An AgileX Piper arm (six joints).
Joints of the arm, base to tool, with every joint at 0 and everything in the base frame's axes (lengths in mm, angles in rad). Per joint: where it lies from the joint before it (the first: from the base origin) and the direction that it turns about. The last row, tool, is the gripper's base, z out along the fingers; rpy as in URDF.
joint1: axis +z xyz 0 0 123
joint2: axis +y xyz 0 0 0
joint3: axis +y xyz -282.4 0 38.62
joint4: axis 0.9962 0 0.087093 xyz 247.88 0 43.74
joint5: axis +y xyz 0 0 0
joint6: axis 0.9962 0 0.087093 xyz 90.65 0 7.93
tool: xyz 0 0 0 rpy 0 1.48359 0
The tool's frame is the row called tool.
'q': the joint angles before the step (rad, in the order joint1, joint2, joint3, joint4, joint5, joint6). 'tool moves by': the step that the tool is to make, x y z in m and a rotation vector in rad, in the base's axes. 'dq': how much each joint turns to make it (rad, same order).
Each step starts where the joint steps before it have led.
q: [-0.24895, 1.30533, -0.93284, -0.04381, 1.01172, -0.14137]
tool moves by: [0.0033, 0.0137, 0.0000, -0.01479, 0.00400, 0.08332]
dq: [0.06371, 0.00009, 0.00008, -0.01112, -0.00017, -0.01713]
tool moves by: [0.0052, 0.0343, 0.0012, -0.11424, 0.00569, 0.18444]
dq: [0.19048, -0.00006, -0.00006, -0.13165, 0.00010, 0.04480]
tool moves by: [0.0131, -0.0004, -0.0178, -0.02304, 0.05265, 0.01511]
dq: [0.00511, 0.07759, -0.00015, -0.02634, -0.02457, 0.00315]
